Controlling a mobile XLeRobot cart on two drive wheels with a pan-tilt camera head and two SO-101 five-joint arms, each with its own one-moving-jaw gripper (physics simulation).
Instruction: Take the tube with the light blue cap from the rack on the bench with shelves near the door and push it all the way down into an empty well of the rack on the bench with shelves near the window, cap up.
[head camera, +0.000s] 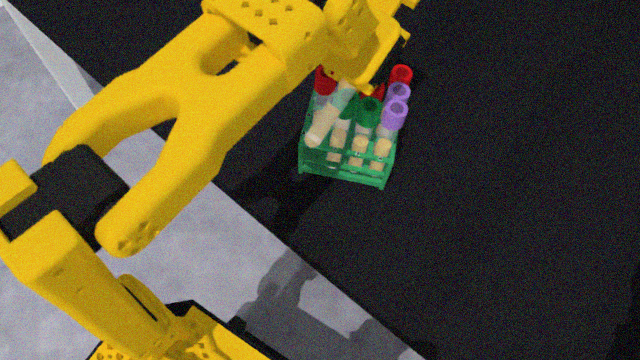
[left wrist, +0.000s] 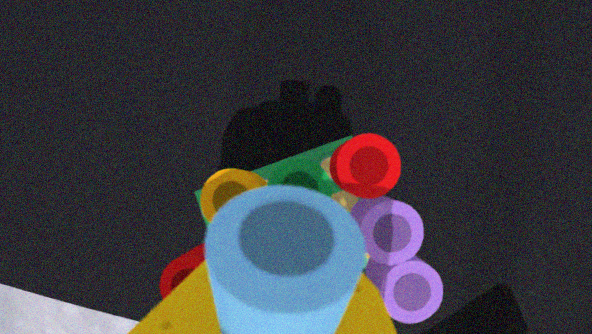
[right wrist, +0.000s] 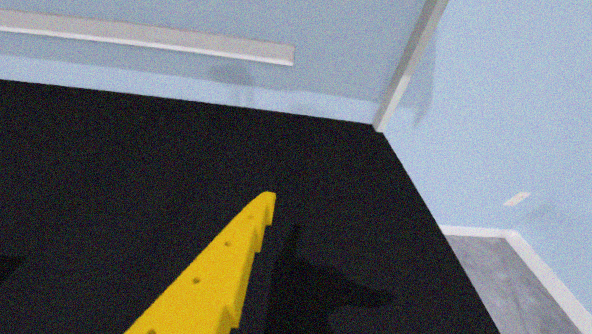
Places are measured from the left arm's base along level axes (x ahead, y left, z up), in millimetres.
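Where they show: left hand, its tool point: (head camera: 368, 65) (left wrist: 278, 229); right hand, its tool point: (right wrist: 274, 204).
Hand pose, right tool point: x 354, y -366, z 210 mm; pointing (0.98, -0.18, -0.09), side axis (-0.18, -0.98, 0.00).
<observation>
Each offset is from my right tool point to the top centre of the thing. "spot": to the spot under its first point. Level surfaces: height alone.
My left gripper (head camera: 364, 86) (left wrist: 285, 317) is shut on the tube with the light blue cap @[spot: dy +328, dx -53, dz -57 mm] (left wrist: 286, 240), one jaw on each side below the cap. In the head camera the cap is hidden behind the gripper; the tube's pale body @[spot: dy +334, dx -127, dz -102 mm] (head camera: 324, 122) slants down to the left, above the left part of the green rack (head camera: 345, 176) (left wrist: 280, 167). Whether its lower end touches the rack I cannot tell. In the left wrist view the cap hides much of the rack. My right gripper (right wrist: 269, 205) is fully open over the dark bench, one notched jaw showing.
The rack holds tubes with red @[dy +308, dx -43, dz -103 mm] (head camera: 401, 75) (left wrist: 369, 165), purple (head camera: 394, 115) (left wrist: 392, 232), green @[dy +313, dx -91, dz -103 mm] (head camera: 369, 112) and yellow @[dy +349, dx -56, dz -103 mm] (left wrist: 230, 194) caps. The dark bench top @[dz -222 mm] (head camera: 475, 225) (right wrist: 125, 175) has its edge beside the pale floor @[dz -984 mm] (head camera: 240, 235). Blue walls (right wrist: 500, 100) stand beyond the bench.
</observation>
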